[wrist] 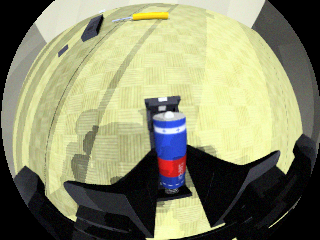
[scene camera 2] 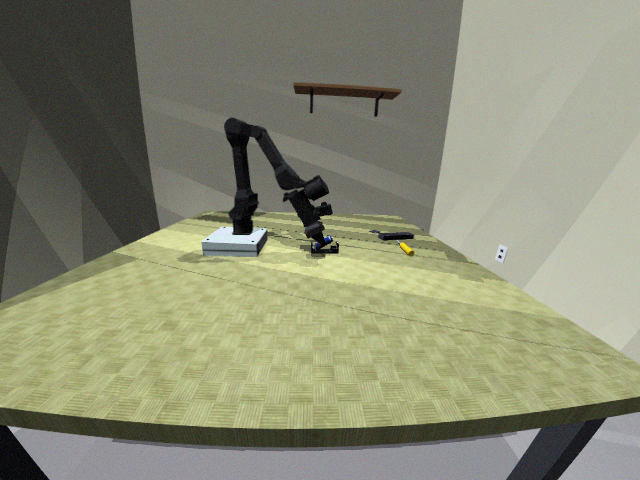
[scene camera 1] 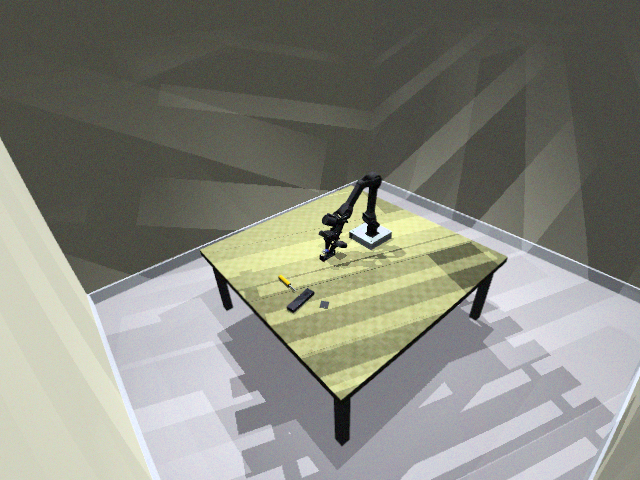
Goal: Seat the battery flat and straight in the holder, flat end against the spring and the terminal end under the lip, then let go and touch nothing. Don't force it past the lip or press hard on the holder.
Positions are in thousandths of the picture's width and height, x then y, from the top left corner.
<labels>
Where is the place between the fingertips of the gripper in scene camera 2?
507,509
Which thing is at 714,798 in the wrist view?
The gripper.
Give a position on a battery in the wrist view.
530,544
</labels>
